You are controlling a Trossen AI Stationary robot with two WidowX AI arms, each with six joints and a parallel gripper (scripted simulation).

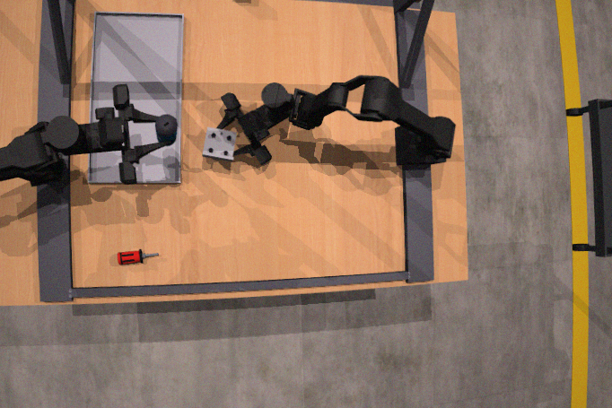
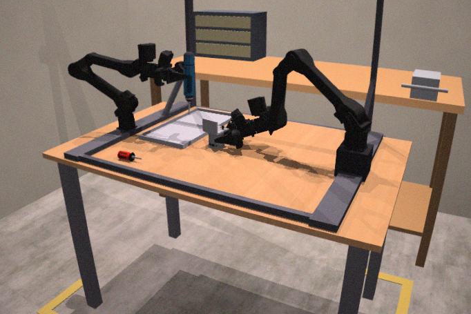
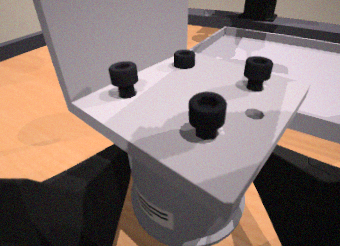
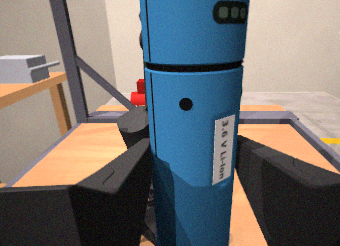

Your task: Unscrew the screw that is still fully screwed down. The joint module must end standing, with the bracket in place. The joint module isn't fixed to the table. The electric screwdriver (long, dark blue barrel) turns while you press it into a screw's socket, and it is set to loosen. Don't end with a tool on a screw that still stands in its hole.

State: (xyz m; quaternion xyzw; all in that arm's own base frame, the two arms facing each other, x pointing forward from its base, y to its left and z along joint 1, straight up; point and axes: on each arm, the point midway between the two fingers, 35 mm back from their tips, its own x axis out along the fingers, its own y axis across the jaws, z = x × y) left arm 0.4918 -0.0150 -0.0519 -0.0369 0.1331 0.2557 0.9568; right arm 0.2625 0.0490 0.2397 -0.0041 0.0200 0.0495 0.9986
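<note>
The grey cylinder lies 1 cm ahead of my left hand, 2 cm to the right of it and 1 cm below it. Round my left hand: l-shaped bracket: 1 cm ahead, 2 cm to the right, 3 cm above; then bit: 14 cm to the right, 9 cm above; then shallow grey tray: 12 cm behind, 22 cm to the right, 3 cm below.
</note>
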